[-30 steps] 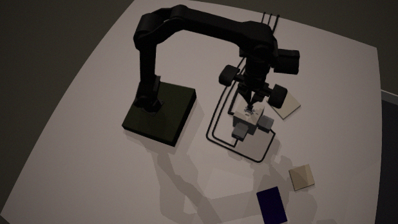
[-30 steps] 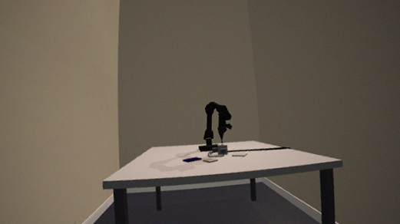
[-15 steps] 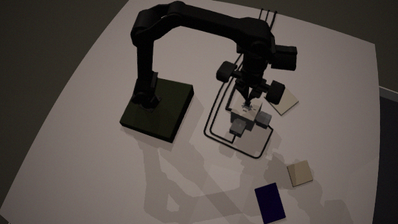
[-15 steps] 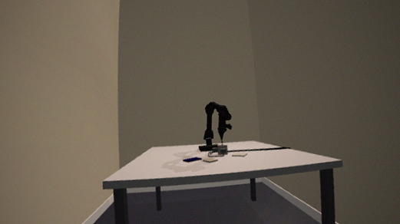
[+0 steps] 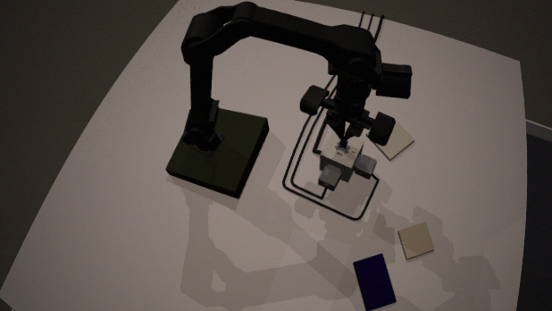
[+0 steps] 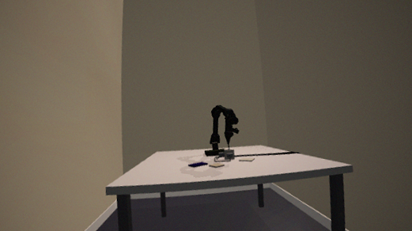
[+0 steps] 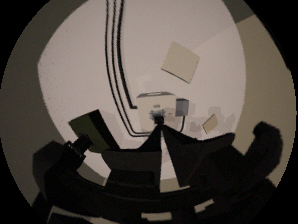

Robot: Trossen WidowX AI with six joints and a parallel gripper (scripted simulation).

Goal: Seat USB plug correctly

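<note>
Right now the USB plug is 20 mm below my gripper tip. The rest, counted from my gripper tip: card 210 mm ahead, 220 mm to the right, 110 mm below.
</note>
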